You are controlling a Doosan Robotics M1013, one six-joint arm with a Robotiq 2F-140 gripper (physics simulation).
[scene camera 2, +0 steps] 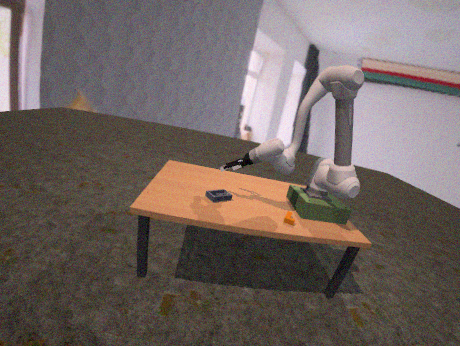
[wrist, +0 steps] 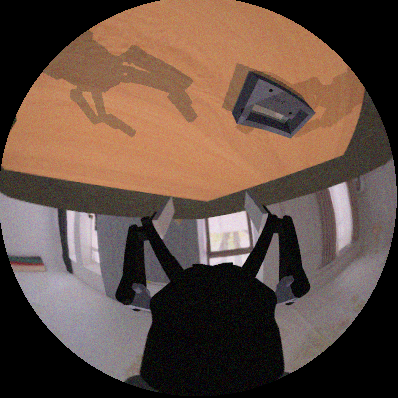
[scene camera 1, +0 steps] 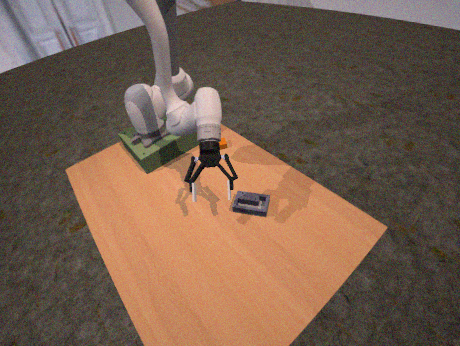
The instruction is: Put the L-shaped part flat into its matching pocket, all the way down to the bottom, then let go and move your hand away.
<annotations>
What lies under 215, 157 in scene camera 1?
My gripper.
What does my gripper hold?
Nothing.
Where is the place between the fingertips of my gripper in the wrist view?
At 208, 201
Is my gripper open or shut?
Open.
</annotations>
